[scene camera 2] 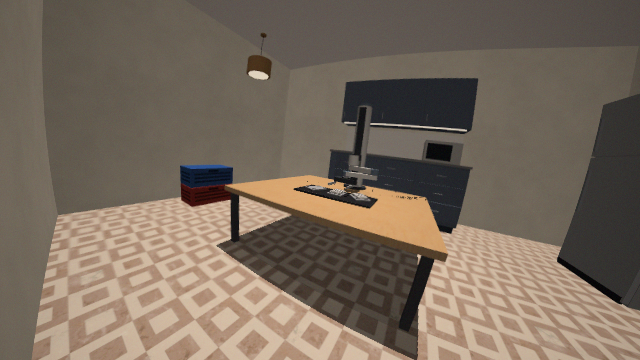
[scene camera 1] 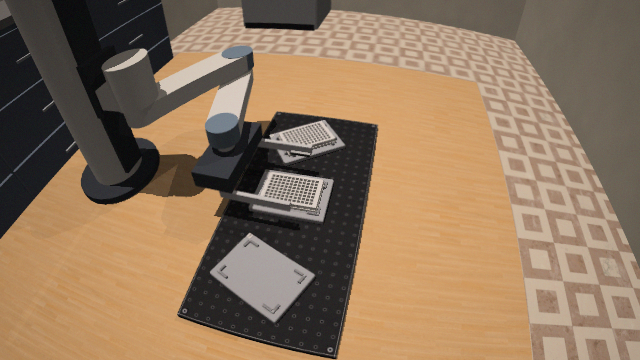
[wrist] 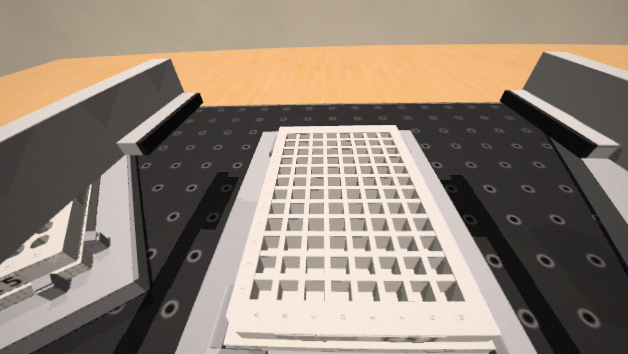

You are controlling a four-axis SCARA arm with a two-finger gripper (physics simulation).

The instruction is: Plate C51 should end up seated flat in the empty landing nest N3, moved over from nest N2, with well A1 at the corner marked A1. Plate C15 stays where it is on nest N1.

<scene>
I see my gripper (scene camera 1: pixel 301 176), a nest N3 (scene camera 1: pixel 294 214), a nest N1 (wrist: pixel 118 274) and a grey nest N2 (scene camera 1: pixel 260 275).
My gripper also shows in the wrist view (wrist: pixel 347 77). The nest N3 also shows in the wrist view (wrist: pixel 223 270).
</scene>
